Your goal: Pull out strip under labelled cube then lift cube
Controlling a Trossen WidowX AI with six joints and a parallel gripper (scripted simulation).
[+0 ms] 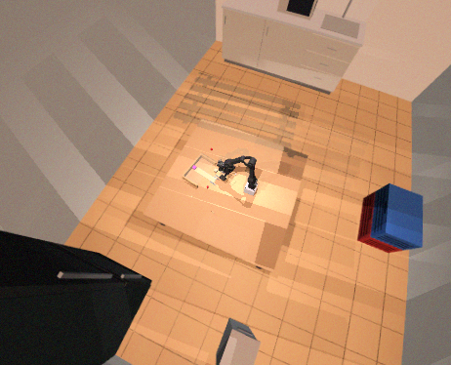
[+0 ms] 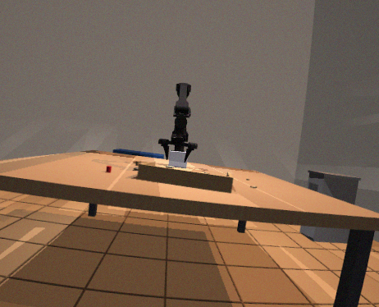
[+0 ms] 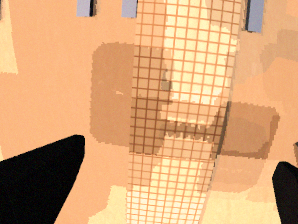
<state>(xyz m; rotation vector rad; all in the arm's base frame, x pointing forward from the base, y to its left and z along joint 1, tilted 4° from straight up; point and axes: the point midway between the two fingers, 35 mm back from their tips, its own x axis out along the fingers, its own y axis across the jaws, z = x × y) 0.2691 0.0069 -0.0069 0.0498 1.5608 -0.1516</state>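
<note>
Right now my gripper tip is 30 mm short of the checkered strip and 50 mm above it.
</note>
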